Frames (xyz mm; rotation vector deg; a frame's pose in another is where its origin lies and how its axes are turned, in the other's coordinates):
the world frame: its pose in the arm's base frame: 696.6 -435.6 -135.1 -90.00 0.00 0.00
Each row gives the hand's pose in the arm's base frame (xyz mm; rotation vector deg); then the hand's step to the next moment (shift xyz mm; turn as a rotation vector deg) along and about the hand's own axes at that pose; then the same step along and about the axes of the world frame.
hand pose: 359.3 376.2 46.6 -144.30 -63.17 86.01
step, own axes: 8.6 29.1 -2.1 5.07 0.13 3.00
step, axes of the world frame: 20.5 15.5 -16.3 -0.76 5.56 1.80
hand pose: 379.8 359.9 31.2 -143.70 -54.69 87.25
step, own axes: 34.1 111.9 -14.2 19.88 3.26 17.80
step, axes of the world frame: 75.7 58.7 -68.6 -6.63 25.84 3.29
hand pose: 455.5 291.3 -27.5 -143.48 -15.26 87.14
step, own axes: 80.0 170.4 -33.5 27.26 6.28 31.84
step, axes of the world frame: 74.7 97.7 -146.4 -15.61 39.26 3.33
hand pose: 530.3 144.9 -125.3 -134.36 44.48 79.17
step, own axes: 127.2 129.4 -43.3 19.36 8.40 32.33
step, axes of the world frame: 3.2 89.0 -163.9 -20.28 32.58 4.20
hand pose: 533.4 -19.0 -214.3 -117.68 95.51 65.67
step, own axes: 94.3 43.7 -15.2 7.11 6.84 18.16
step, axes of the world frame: -30.7 44.7 -90.0 -13.44 15.08 4.37
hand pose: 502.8 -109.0 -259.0 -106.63 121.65 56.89
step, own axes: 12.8 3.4 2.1 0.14 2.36 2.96
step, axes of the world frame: -6.6 6.9 -9.4 -3.12 1.46 1.57
